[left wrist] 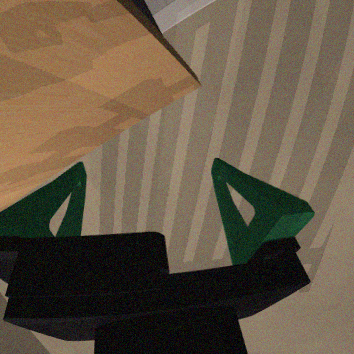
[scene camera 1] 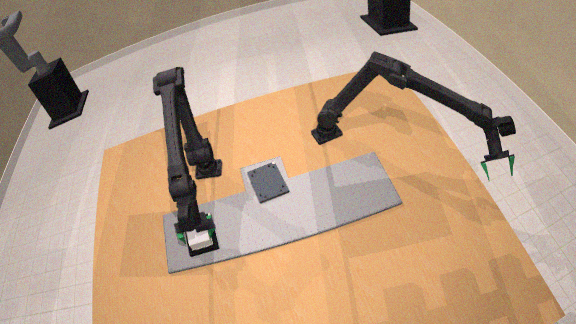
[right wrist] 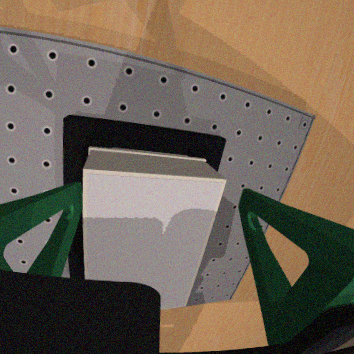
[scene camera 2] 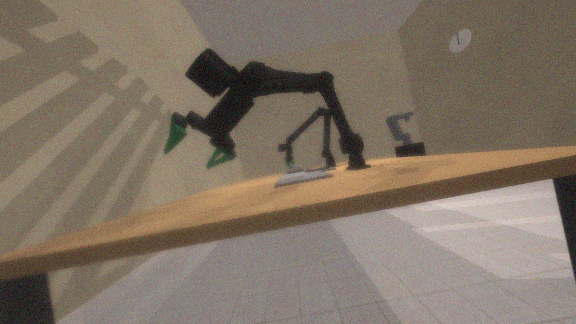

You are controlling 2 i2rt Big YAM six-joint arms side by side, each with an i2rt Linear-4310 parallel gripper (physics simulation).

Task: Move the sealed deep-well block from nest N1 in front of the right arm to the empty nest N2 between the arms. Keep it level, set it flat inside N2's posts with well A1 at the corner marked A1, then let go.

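Places are measured from the left arm's base along level axes (x ahead, y left, z up), in millimetres.
Where they show: left gripper, between the fingertips: (left wrist: pixel 150 165) (scene camera 1: pixel 500 178) (scene camera 2: pixel 187 161); right gripper, between the fingertips: (scene camera 1: pixel 197 240) (right wrist: pixel 162 193) (scene camera 2: pixel 289 167); left arm's base, origin of its link: (scene camera 1: pixel 326 134) (scene camera 2: pixel 357 168); right arm's base, origin of its link: (scene camera 1: pixel 209 170).
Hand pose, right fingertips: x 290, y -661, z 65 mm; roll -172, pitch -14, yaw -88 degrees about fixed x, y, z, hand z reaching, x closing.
Each offset is from my right fingertips to the top centre of the thing. Level surfaces: height alone.
The sealed deep-well block @(49 mm back, 7 mm left, 1 mm up) (scene camera 1: pixel 200 241) (right wrist: pixel 150 235) is a white box standing in the black nest N1 @(49 mm back, 7 mm left, 34 mm down) (scene camera 1: pixel 204 252) (right wrist: pixel 120 131), at the lower left of scene camera 1. My right gripper (scene camera 1: pixel 196 235) (right wrist: pixel 162 193) is open, its green fingers on either side of the block, with a gap at the finger on the right in the right wrist view. Nest N2 @(161 mm back, 332 mm left, 30 mm down) (scene camera 1: pixel 268 182) is a dark grey plate with small posts at the middle of scene camera 1, with no block on it. My left gripper (scene camera 1: pixel 499 168) (scene camera 2: pixel 195 156) (left wrist: pixel 150 165) is open and empty, far from the block.
The perforated grey board @(52 mm down) (scene camera 1: pixel 300 212) (right wrist: pixel 35 110) (scene camera 2: pixel 304 177) lies under N1 on the wooden table @(65 mm down) (scene camera 1: pixel 270 280) (scene camera 2: pixel 240 205). The left arm reaches out past the table edge at the right of scene camera 1. Black pedestals (scene camera 1: pixel 56 92) (scene camera 1: pixel 389 15) stand on the floor beyond the table.
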